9 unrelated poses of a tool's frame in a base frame.
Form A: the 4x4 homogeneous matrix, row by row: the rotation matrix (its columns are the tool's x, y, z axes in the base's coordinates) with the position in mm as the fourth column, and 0 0 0 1 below. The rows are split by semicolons.
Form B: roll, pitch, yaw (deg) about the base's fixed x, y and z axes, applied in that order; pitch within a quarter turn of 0, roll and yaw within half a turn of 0; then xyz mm. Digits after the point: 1 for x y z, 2 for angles.
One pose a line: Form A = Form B
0.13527, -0.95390, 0.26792, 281.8; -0.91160, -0.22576, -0.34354, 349.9; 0.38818, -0.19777, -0.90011, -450.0; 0, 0, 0, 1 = -167.61, -22.84, -81.56, 281.8, 349.9, -450.0
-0.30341, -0.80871, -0.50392, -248.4; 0.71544, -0.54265, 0.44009, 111.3; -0.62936, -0.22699, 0.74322, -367.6; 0, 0, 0, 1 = -16.98, 39.00, 112.98, -248.4, 111.3, -367.6
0.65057, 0.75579, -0.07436, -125.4; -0.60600, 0.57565, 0.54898, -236.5; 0.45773, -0.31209, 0.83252, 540.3; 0, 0, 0, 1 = -20.55, -27.24, -42.97, -125.4, -236.5, 540.3
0.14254, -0.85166, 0.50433, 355.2; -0.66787, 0.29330, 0.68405, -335.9; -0.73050, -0.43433, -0.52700, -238.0; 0, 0, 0, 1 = -140.51, 46.93, -77.95, 355.2, -335.9, -238.0
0.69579, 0.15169, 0.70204, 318.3; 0.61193, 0.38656, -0.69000, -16.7; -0.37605, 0.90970, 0.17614, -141.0; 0, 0, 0, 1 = 79.04, 22.09, 41.33, 318.3, -16.7, -141.0
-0.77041, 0.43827, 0.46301, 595.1; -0.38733, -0.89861, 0.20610, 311.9; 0.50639, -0.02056, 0.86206, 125.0; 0, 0, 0, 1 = -1.37, -30.42, -153.31, 595.1, 311.9, 125.0
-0.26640, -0.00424, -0.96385, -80.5; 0.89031, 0.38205, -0.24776, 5.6; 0.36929, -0.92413, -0.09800, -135.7; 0, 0, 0, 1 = -96.05, -21.67, 106.66, -80.5, 5.6, -135.7
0.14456, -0.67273, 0.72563, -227.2; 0.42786, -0.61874, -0.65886, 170.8; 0.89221, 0.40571, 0.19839, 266.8; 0, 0, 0, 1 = 63.94, -63.15, 71.33, -227.2, 170.8, 266.8
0.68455, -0.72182, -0.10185, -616.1; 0.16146, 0.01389, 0.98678, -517.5; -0.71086, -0.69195, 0.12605, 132.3; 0, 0, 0, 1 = -79.68, 45.30, 13.27, -616.1, -517.5, 132.3
